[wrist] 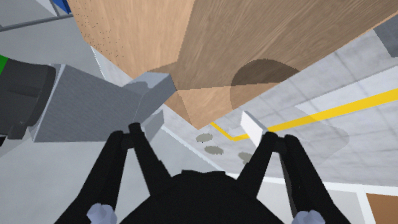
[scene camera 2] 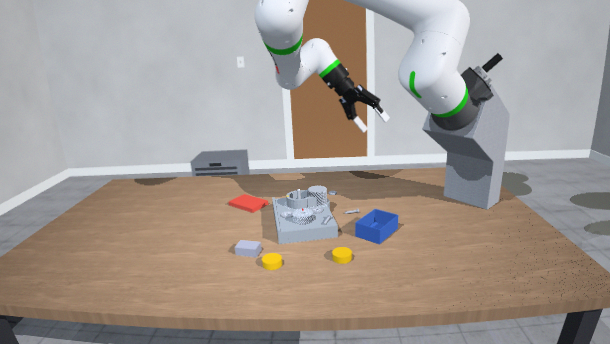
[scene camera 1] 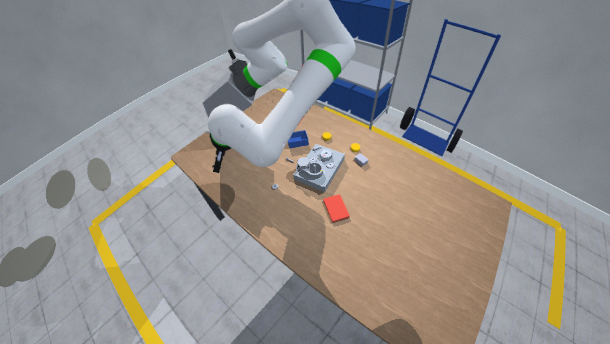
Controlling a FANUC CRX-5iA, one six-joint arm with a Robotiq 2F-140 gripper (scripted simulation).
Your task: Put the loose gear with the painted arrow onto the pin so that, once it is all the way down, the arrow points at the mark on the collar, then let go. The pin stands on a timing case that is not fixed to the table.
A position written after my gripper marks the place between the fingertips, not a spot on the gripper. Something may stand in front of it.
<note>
In view: my gripper (scene camera 2: 375,125), a blue bin (scene camera 2: 386,224) and a grey timing case (scene camera 2: 316,196).
The grey timing case shows as well in scene camera 1 (scene camera 1: 316,174). My gripper also shows in the wrist view (wrist: 202,116). The wrist view does not show the blue bin: it is out of frame. The wrist view does not show the grey timing case: it is out of frame.
</note>
